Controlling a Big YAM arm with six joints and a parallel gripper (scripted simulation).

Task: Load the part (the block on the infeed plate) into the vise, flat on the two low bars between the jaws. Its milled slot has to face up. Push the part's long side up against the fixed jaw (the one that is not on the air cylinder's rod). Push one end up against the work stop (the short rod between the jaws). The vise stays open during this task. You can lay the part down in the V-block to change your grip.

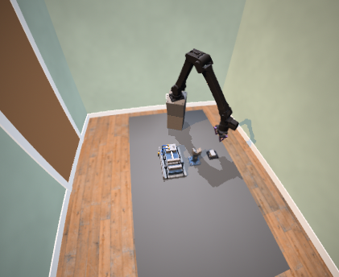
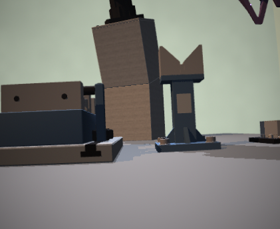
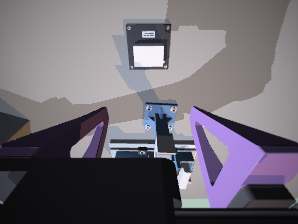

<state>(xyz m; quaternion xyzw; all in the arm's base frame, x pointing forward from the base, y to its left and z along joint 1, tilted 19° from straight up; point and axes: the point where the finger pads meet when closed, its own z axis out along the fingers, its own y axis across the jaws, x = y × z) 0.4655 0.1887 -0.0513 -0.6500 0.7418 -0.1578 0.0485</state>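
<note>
Right now the part is 22 cm below my hand. The rest, counted from my hand: dark work stop rod: 34 cm to the right, 15 cm below, 3 cm ahead; then air cylinder rod: 37 cm to the right, 16 cm below, 6 cm behind; then black infeed plate: 23 cm below, 1 cm to the left.
</note>
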